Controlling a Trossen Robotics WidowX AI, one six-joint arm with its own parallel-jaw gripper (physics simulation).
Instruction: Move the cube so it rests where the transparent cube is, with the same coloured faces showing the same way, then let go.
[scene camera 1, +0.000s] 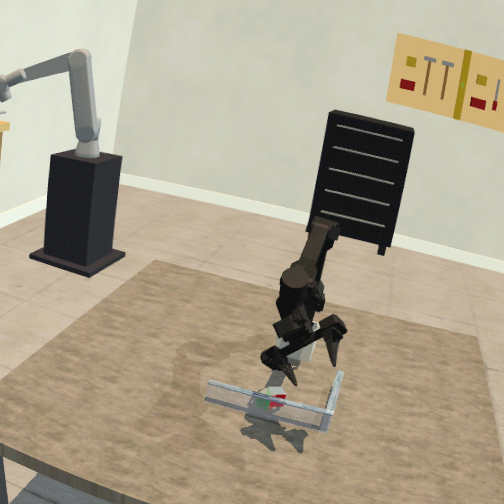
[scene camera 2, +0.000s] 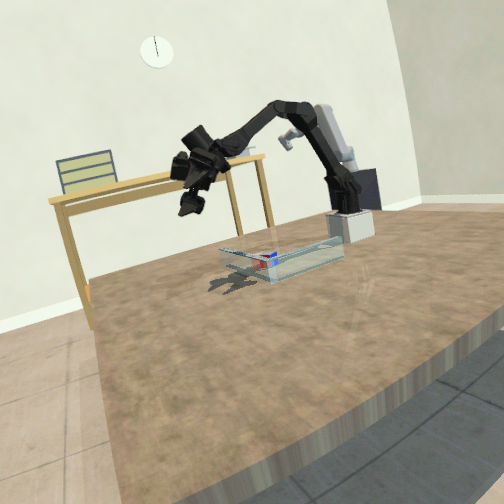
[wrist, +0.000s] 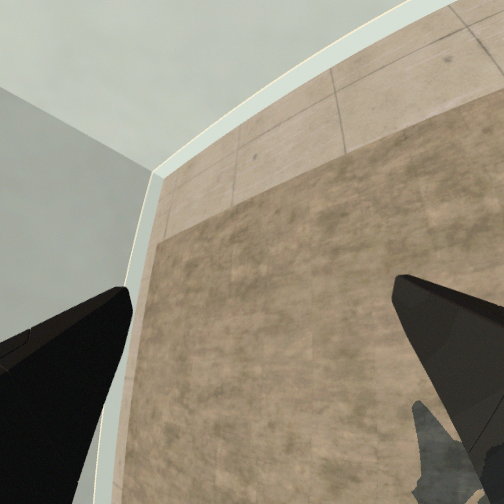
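The cube (scene camera 1: 266, 402) shows green and red faces and sits on the table against the grey L-shaped frame (scene camera 1: 300, 408). In scene camera 2 the cube (scene camera 2: 266, 259) shows red and blue inside the frame's corner. The transparent cube is not clearly separable from it. My gripper (scene camera 1: 308, 358) is open and empty, raised above the cube and tilted. It also shows in scene camera 2 (scene camera 2: 190, 193), high above the table. The wrist view shows two spread black fingers (wrist: 260, 400) over bare table; the cube is not in that view.
A black pedestal with a second grey arm (scene camera 1: 78, 205) stands at the far left. A black slatted cabinet (scene camera 1: 362, 180) stands by the back wall. A wooden table (scene camera 2: 150, 190) stands behind the work table.
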